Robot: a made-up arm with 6 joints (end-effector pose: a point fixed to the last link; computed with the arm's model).
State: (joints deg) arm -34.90 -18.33 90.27 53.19 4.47 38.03
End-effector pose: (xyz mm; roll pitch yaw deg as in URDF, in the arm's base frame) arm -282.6 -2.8 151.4 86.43 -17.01 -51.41
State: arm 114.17 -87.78 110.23 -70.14 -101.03 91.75
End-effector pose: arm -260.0 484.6 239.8 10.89 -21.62 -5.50
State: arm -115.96 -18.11 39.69 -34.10 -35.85 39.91
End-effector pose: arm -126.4 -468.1 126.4 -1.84 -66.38 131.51
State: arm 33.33 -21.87 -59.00 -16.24 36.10 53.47
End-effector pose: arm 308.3 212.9 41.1 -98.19 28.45 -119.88
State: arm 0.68 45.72 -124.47 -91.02 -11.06 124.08
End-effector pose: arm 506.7 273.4 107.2 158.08 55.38 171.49
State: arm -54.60 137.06 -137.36 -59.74 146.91 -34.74
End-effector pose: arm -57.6 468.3 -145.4 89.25 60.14 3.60
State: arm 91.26 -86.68 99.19 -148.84 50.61 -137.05
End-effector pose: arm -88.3 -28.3 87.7 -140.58 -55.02 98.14
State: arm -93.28 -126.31 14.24 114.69 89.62 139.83
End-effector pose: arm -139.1 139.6 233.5 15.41 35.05 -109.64
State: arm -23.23 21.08 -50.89 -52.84 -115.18 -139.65
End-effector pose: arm 358.2 -164.3 360.0 -96.56 -3.41 160.83
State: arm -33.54 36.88 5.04 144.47 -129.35 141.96
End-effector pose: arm 321.2 55.7 403.1 102.12 24.34 174.54
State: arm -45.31 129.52 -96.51 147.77 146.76 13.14
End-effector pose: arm -251.3 452.9 64.5 -166.77 -53.50 -133.69
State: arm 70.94 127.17 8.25 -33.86 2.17 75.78
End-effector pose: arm -125.5 40.1 57.5 136.34 36.25 -47.10
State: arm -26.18 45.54 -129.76 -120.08 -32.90 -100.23
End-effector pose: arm 272.1 443.6 -165.1 -149.13 -0.99 -38.81
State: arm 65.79 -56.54 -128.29 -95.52 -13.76 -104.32
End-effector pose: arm 179.4 -341.5 -56.4 101.73 -44.81 -24.99
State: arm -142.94 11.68 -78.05 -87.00 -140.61 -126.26
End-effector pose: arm -138.4 480.6 82.5 -113.54 -50.66 -70.50
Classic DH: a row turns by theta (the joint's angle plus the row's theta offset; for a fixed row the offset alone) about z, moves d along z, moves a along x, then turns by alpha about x. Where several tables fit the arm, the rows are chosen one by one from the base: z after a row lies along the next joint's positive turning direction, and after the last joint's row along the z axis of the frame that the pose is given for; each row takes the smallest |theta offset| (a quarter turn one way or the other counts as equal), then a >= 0, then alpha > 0; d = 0 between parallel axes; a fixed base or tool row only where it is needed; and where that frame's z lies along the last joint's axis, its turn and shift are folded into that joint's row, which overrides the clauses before.
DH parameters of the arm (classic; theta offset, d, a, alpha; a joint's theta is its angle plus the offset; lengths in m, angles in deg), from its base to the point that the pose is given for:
base (fixed): 0 0 0 180
joint 1: -90 -0.0345 0.1783 -90
joint 2: -90 0.0437 0.0544 90
joint 3: -90 0.1172 0.0927 -90
joint 4: 0 -0.2487 0.1024 -90
joint 5: 0 0.13 -0.2542 90
joint 6: 26.42 0 0.1223 180
tool (fixed): -153.58 0.0434 0 0

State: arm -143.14 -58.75 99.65 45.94 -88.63 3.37
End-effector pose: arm 217.6 -275.4 -156.8 -166.67 2.88 -25.62
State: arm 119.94 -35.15 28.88 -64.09 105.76 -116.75
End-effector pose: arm -32.9 121.8 55.0 123.21 15.90 34.24
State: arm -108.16 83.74 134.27 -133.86 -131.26 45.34
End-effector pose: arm -420.3 -322.8 -491.5 -117.10 -10.52 -59.52
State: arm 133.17 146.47 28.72 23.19 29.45 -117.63
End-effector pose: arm 186.4 -178.9 -145.7 -178.21 -22.33 128.80
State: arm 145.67 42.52 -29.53 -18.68 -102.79 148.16
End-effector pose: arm -197.7 228.8 473.5 -93.35 72.64 -34.80
